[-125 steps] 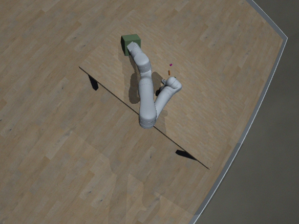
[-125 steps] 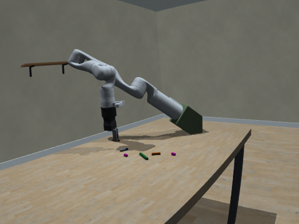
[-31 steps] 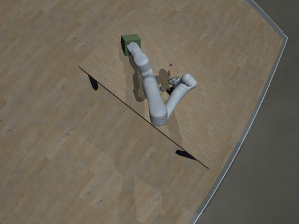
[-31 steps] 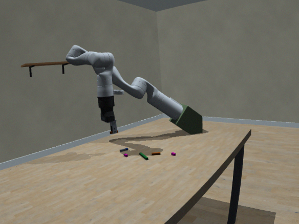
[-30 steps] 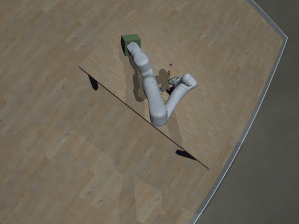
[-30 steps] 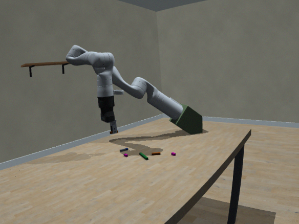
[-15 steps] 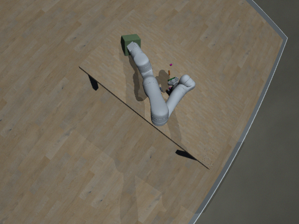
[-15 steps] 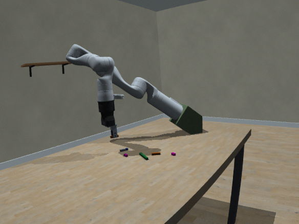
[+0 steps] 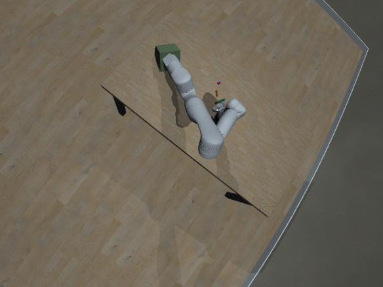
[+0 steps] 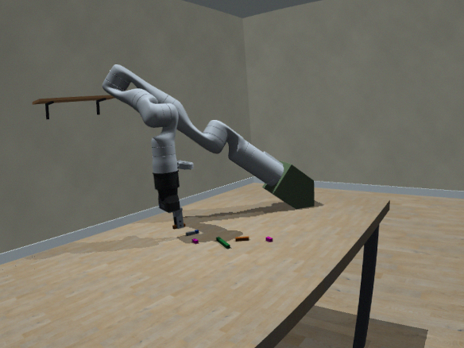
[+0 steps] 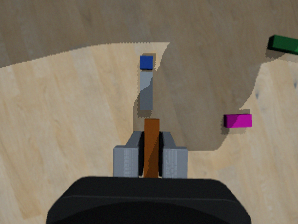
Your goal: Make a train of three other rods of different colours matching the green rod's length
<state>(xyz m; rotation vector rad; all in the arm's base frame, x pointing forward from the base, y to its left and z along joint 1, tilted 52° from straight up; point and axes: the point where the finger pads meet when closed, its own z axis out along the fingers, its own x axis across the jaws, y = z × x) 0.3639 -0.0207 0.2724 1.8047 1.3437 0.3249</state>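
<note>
My gripper is now 5 cm above the grey rod, 4 cm past it and 2 cm to the right of it. From my hand the other things lie so: blue rod: 6 cm behind, 5 cm below, 3 cm to the left; then green rod: 15 cm to the left, 5 cm below, 1 cm ahead.
</note>
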